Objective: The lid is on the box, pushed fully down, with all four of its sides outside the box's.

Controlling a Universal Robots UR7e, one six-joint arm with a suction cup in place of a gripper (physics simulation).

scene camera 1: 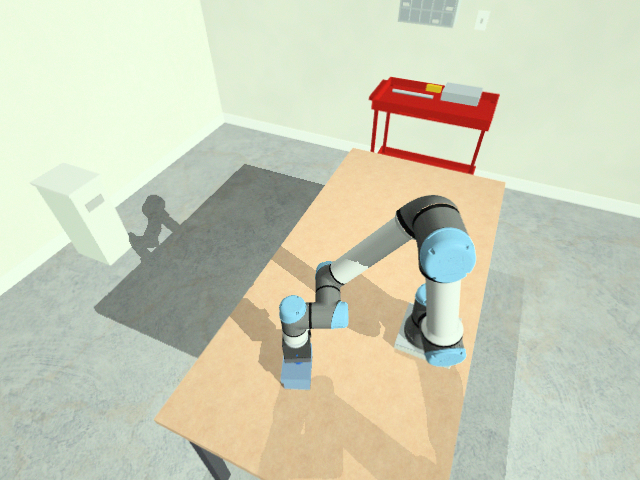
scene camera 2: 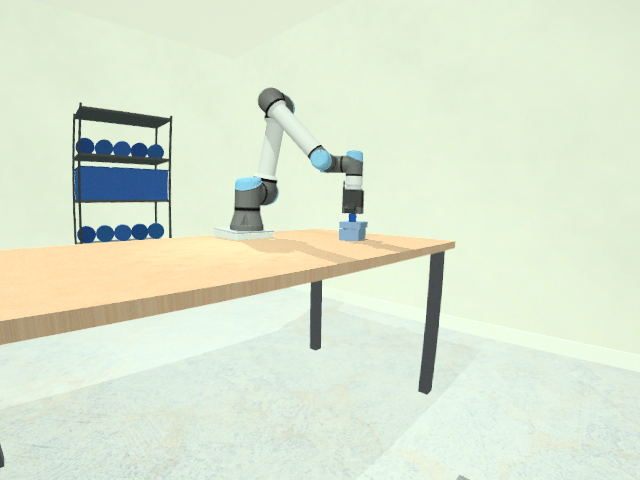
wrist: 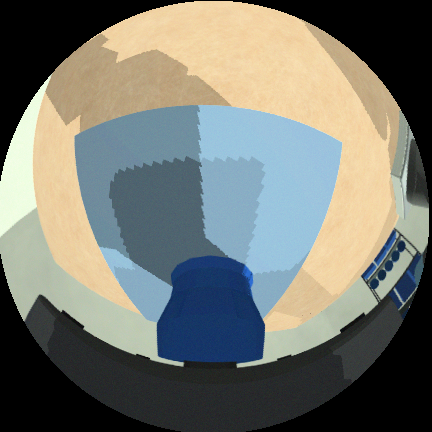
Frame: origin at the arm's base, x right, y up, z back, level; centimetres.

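Where they show: hand, tool point: (wrist: 211, 263); arm's base, link origin: (scene camera 2: 246, 229).
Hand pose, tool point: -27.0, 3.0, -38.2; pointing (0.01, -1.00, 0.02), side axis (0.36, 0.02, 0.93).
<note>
Things, the pixels of their top centre, and the offset from my tool point, as dx, dy, dz. Level surfaces: height alone.
- blue lid, top centre: (wrist: 196, 289) (scene camera 1: 296, 360) (scene camera 2: 353, 221) -0.5, +1.3, -0.5
- blue box, top centre: (scene camera 2: 352, 228) -0.4, -1.8, -0.2
- wooden table, surface height: dy -6.6
The blue lid (scene camera 1: 296, 372) (scene camera 2: 353, 225) (wrist: 295, 200) is on top of the blue box (scene camera 2: 351, 234), which stands on the table. In scene camera 2 the lid's lower edge shows as a step above the box's lower part and stands out a little at the right. The left sides look nearly flush. I cannot tell whether all four lid sides are outside the box's, or whether the lid is fully down. In the wrist view the lid hides the box. My suction cup (scene camera 1: 298, 362) (scene camera 2: 352, 218) (wrist: 211, 267) is upright and holds the lid's top.
The wooden table (scene camera 1: 372, 193) (scene camera 2: 155, 273) bears the arm's pale base plate (scene camera 1: 408, 347) (scene camera 2: 242, 235). A red cart (scene camera 1: 429, 112) stands beyond the table's far end. A white cabinet (scene camera 1: 85, 222) stands left on the floor. A shelf rack (scene camera 2: 124, 116) stands behind the table.
</note>
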